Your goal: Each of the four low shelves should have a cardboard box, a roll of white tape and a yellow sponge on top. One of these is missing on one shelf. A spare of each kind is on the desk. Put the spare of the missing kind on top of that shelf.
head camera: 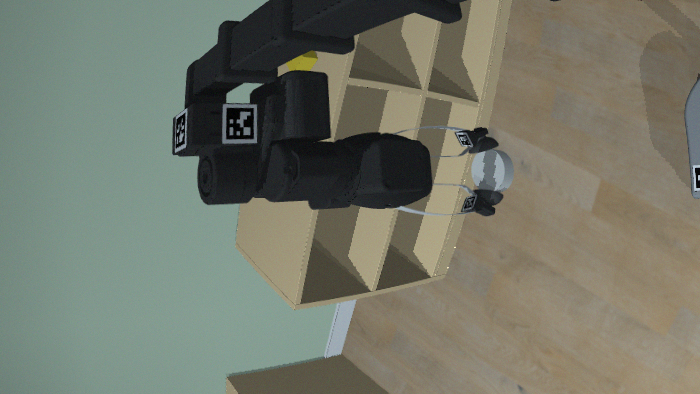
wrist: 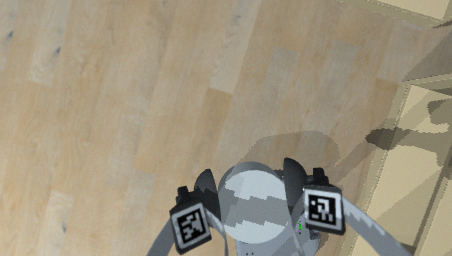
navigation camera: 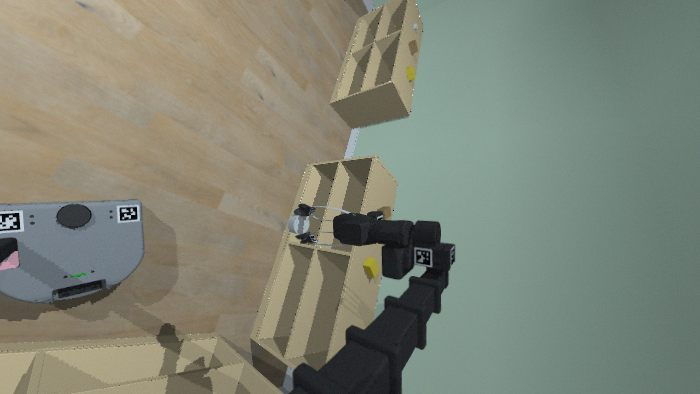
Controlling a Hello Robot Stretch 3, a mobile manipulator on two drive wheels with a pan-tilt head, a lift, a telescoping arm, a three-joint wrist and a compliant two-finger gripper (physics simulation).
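Seen in the pictures: gripper, between the fingertips: point(head camera: 494, 171) point(navigation camera: 297, 223); robot's base, origin of its link: point(navigation camera: 75, 214).
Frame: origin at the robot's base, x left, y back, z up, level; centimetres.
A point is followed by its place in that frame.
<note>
My gripper point(head camera: 487, 171) @(x -37.7, y 2.1, z 80.9 cm) point(navigation camera: 303, 224) @(x -37.7, y 2.1, z 80.9 cm) point(wrist: 249, 183) @(x -37.7, y 2.1, z 80.9 cm) is shut on the white tape roll point(head camera: 500, 170) @(x -35.0, y 2.0, z 83.4 cm) point(navigation camera: 299, 225) @(x -36.1, y 2.3, z 83.5 cm) point(wrist: 255, 206), which sits between its fingertips. It is in front of the middle low shelf point(head camera: 275, 255) @(x -123.0, y -13.1, z 61.1 cm) point(navigation camera: 384, 182) @(x -127.3, y -11.1, z 61.0 cm), on its open side. On that shelf's top are a yellow sponge point(head camera: 301, 61) @(x -100.1, y 34.4, z 65.2 cm) point(navigation camera: 370, 267) @(x -99.8, y 36.0, z 65.5 cm) and a cardboard box point(navigation camera: 384, 212) @(x -116.6, y 7.4, z 66.0 cm), partly hidden by my wrist. No tape roll shows on the visible part of this top. The far low shelf point(navigation camera: 372, 107) @(x -160.3, y -76.8, z 35.0 cm) carries a white tape roll point(navigation camera: 415, 26) @(x -196.2, y -157.3, z 62.8 cm), a cardboard box point(navigation camera: 413, 47) @(x -183.3, y -129.5, z 64.4 cm) and a yellow sponge point(navigation camera: 410, 73) @(x -174.3, y -102.5, z 64.1 cm).
My extended arm point(head camera: 310, 30) @(x -24.3, y 8.4, z 115.7 cm) point(navigation camera: 370, 360) @(x -15.7, y 8.2, z 115.7 cm) and wrist hang over the middle shelf's top, near the green wall point(head camera: 100, 200) @(x -145.7, y 4.5, z 111.3 cm) point(navigation camera: 550, 200) @(x -147.2, y 1.4, z 146.5 cm). Another low unit point(navigation camera: 100, 365) @(x -2.5, y 55.8, z 8.0 cm) point(wrist: 425, 200) stands beside my grey base point(head camera: 692, 125) @(x -14.9, y 12.6, z 16.0 cm) point(navigation camera: 115, 245) @(x -9.0, y 11.0, z 16.0 cm). A further shelf's end point(head camera: 300, 375) @(x -170.7, y -72.0, z 28.4 cm) shows at the head view's bottom.
</note>
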